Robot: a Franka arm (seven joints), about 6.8 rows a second.
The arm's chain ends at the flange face. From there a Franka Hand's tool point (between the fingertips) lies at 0.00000 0.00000 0.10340 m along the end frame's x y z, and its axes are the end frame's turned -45 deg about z.
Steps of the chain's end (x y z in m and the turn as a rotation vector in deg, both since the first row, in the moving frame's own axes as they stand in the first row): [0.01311, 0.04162, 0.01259, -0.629, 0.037, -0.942]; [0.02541, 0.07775, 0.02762, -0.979, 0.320, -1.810]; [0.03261, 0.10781, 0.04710, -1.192, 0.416, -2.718]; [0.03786, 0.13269, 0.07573, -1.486, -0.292, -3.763]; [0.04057, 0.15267, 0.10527, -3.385, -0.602, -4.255]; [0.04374, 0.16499, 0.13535, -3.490, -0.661, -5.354]
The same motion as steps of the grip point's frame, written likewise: [-0.02091, 0.03956, 0.01258, -0.471, -0.419, -0.942]; [-0.03782, 0.07462, 0.02760, -0.919, -0.466, -1.810]; [-0.05412, 0.10137, 0.04707, -1.137, -0.549, -2.718]; [-0.06927, 0.12219, 0.07569, -0.844, -1.257, -3.763]; [-0.08421, 0.14038, 0.10508, -1.968, -2.819, -4.255]; [-0.09085, 0.15144, 0.13515, -2.000, -2.935, -5.354]
